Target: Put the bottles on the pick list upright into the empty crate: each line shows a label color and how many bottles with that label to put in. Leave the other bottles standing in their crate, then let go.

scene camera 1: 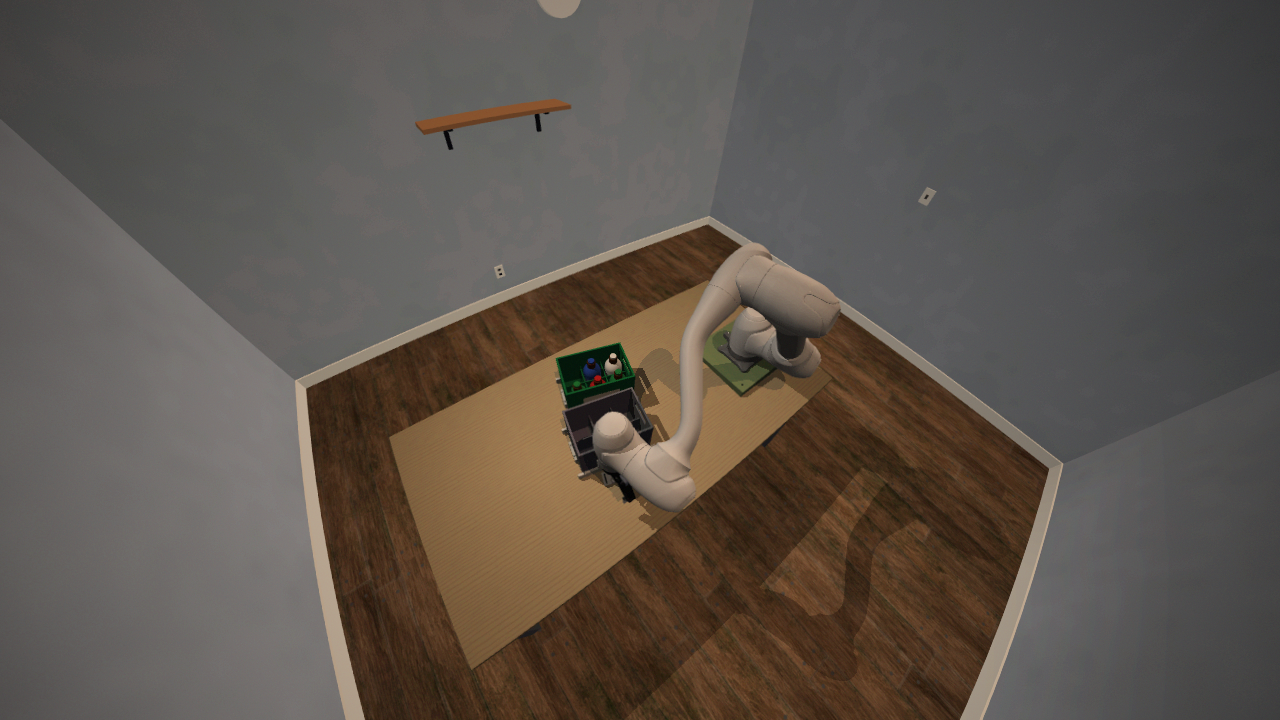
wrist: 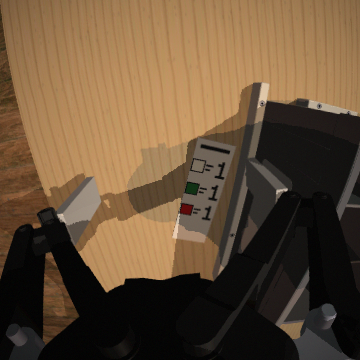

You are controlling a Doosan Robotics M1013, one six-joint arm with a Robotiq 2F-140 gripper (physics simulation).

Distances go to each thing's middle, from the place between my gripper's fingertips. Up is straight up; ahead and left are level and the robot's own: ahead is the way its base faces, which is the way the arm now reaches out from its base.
I see my gripper 7 cm past the pick list [wrist: 211,159], 4 cm to the left of it and 9 cm above it.
